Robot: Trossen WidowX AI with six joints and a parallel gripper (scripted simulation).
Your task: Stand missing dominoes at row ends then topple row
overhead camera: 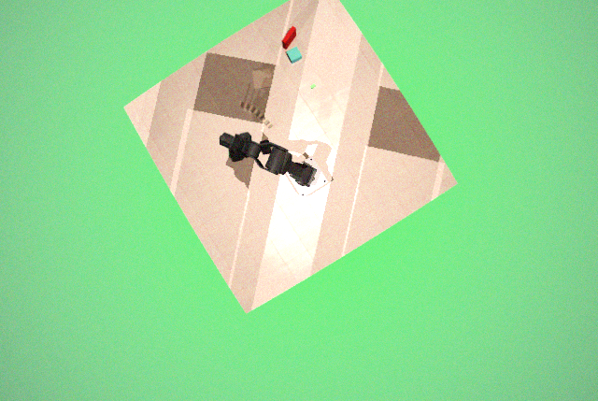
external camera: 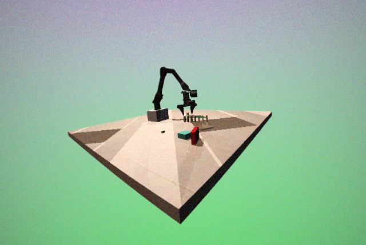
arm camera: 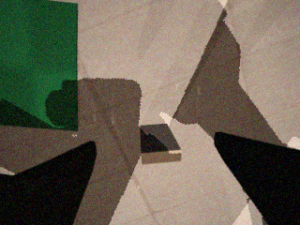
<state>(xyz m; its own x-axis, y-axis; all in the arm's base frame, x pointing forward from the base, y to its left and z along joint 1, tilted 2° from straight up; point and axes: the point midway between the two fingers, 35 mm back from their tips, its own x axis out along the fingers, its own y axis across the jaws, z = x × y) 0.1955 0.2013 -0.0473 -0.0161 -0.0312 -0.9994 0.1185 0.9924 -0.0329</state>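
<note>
Now: the flat green patch 90 mm to the left of my gripper tip, 70 mm ahead of it and 30 mm below it. From my gripper tip the other things lie so: tiny green piece 400 mm to the right, 220 mm ahead, 30 mm below; then teal block 410 mm ahead, 360 mm to the right, 20 mm below; then red block 500 mm ahead, 370 mm to the right.
</note>
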